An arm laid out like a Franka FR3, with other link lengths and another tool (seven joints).
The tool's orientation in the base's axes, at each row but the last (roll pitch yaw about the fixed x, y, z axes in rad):
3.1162 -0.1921 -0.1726
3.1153 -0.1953 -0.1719
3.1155 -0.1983 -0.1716
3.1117 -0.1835 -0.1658
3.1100 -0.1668 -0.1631
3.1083 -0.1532 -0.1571
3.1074 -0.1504 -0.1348
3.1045 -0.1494 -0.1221
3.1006 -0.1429 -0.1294
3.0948 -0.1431 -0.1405
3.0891 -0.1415 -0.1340
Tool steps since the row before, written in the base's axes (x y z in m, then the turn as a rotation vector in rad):
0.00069 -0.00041 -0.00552 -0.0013 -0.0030 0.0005
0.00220 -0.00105 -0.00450 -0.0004 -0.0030 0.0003
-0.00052 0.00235 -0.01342 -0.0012 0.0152 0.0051
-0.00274 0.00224 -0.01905 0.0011 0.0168 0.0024
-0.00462 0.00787 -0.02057 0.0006 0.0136 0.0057
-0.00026 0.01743 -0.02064 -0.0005 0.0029 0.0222
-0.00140 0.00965 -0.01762 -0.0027 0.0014 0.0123
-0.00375 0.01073 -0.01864 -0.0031 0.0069 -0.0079
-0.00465 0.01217 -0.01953 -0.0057 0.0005 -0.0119
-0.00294 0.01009 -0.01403 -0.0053 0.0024 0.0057
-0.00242 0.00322 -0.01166 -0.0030 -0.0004 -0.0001
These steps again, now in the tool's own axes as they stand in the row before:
-0.00032 0.00014 0.00557 -0.0007 0.0032 -0.0006
0.00143 0.00053 0.00489 0.0002 0.0030 -0.0002
-0.00354 -0.00256 0.01291 -0.0027 -0.0146 -0.0061
-0.00650 -0.00230 0.01811 -0.0012 -0.0167 -0.0032
-0.00917 -0.00762 0.01908 -0.0006 -0.0133 -0.0063
-0.00610 -0.01783 0.01936 0.0025 -0.0020 -0.0222
-0.00529 -0.00995 0.01669 -0.0010 -0.0006 -0.0126
-0.00775 -0.01084 0.01729 -0.0050 -0.0067 0.0070
-0.00890 -0.01221 0.01797 -0.0074 -0.0002 0.0110
-0.00628 -0.01019 0.01281 -0.0047 -0.0013 -0.0065
-0.00444 -0.00345 0.01098 -0.0029 0.0008 -0.0003

